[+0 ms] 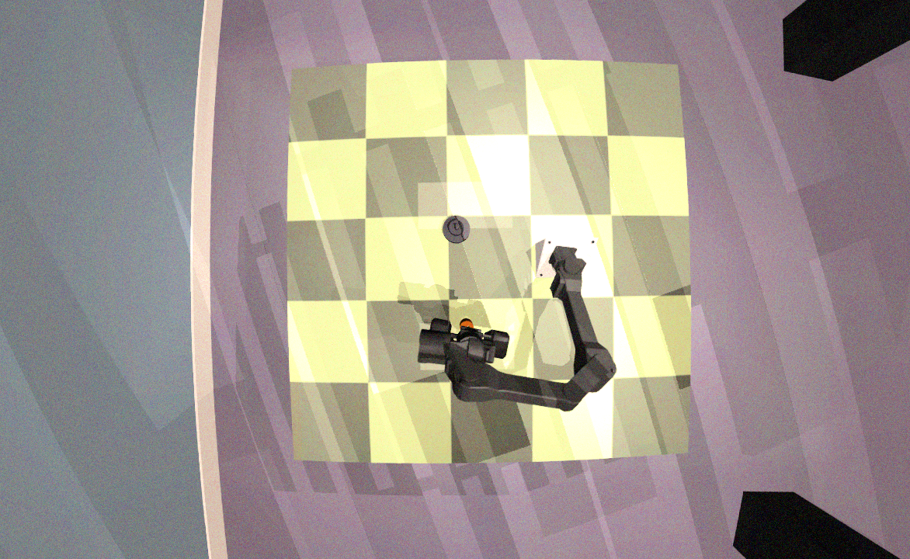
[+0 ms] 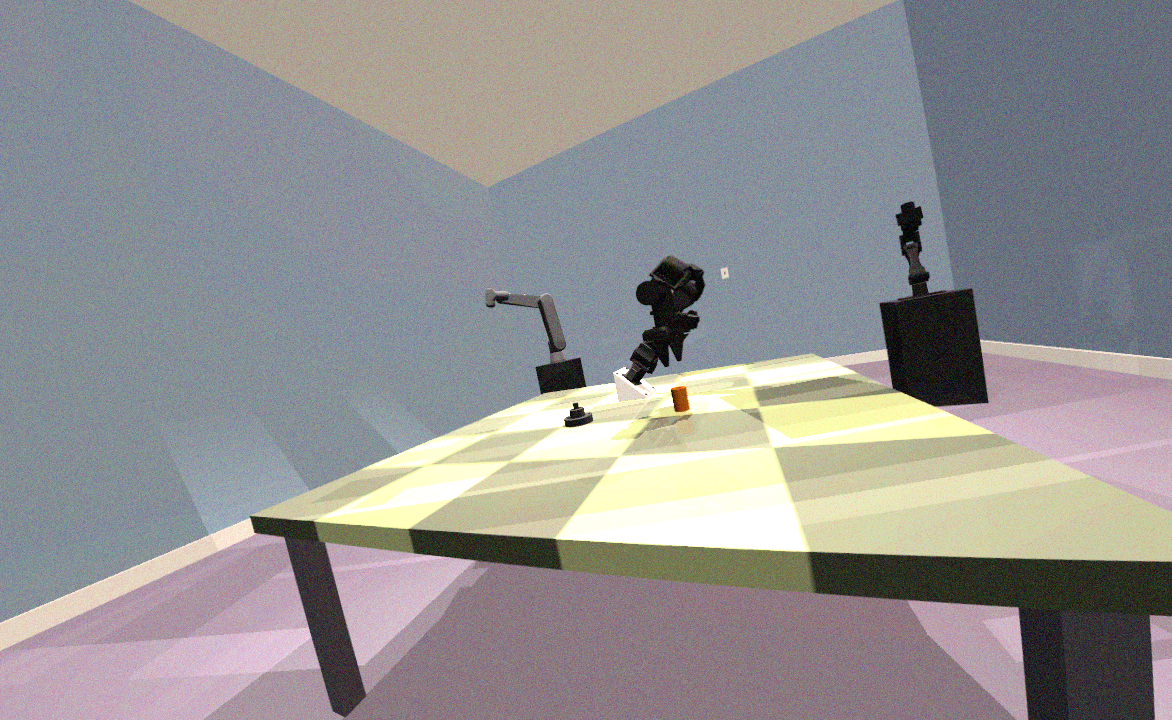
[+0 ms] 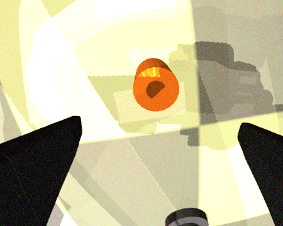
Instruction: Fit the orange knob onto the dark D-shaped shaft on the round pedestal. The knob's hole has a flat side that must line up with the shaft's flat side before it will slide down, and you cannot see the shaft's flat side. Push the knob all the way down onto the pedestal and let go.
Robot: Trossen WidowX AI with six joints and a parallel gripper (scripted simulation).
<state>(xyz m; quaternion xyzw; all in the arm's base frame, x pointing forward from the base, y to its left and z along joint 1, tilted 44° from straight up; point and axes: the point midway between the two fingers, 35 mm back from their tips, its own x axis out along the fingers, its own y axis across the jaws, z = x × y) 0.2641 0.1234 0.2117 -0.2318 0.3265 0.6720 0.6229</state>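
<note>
My gripper tip is 100 mm above the orange knob. The rest, counted from my gripper tip: D-shaped shaft: 60 mm ahead, 290 mm to the right, 90 mm below.
</note>
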